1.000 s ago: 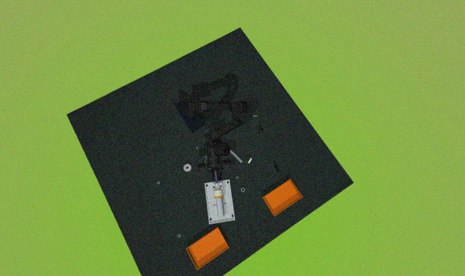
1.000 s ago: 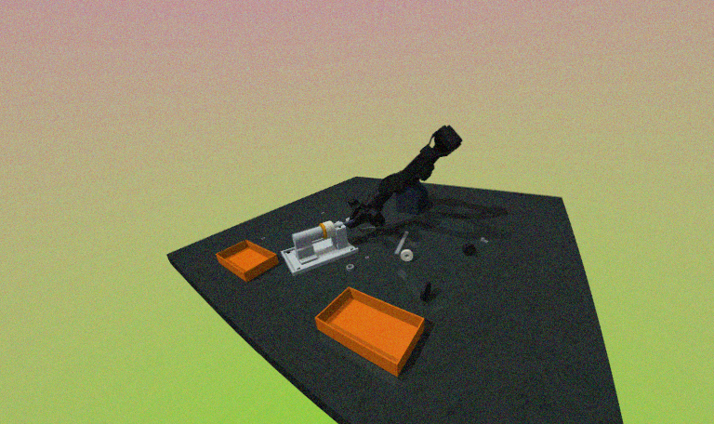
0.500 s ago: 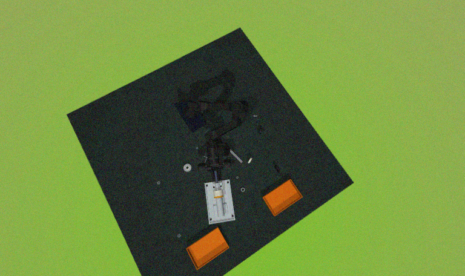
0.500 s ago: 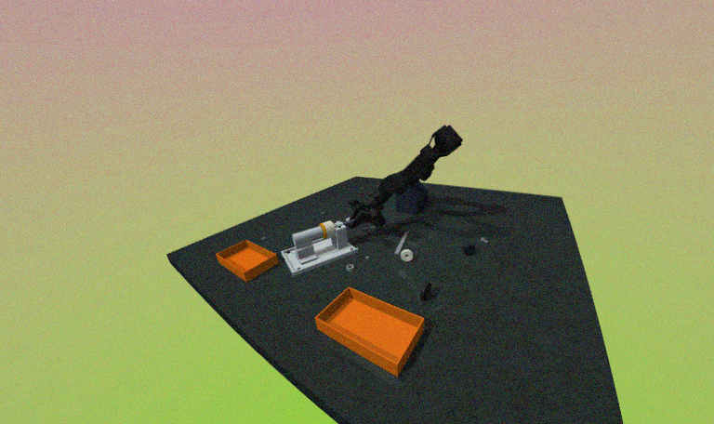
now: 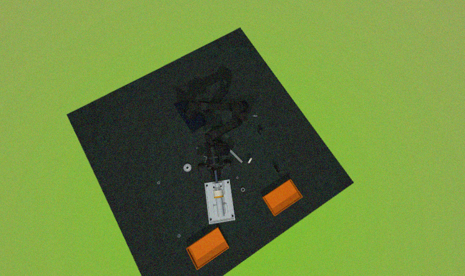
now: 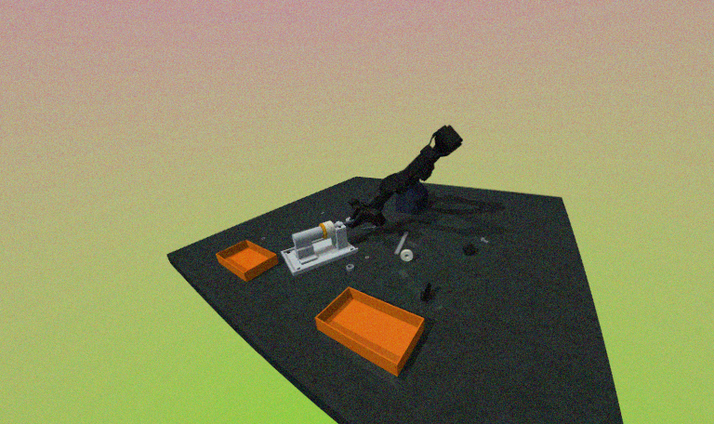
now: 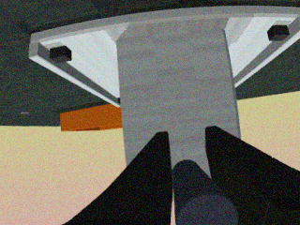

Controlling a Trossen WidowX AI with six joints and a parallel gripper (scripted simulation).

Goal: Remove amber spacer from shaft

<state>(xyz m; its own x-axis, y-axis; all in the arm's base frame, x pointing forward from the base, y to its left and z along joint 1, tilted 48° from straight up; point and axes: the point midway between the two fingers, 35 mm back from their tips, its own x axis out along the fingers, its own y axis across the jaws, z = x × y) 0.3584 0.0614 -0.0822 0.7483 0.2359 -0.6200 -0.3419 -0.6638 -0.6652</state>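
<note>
My gripper tip is 30 mm short of the dark shaft, 20 mm below it and 10 mm to the left of it. The rest, counted from my gripper tip: amber spacer 100 mm ahead, 40 mm to the right, 20 mm above; baseplate 130 mm ahead, 50 mm to the right, 10 mm below; grey bar 160 mm to the left, 90 mm behind, 60 mm below.
</note>
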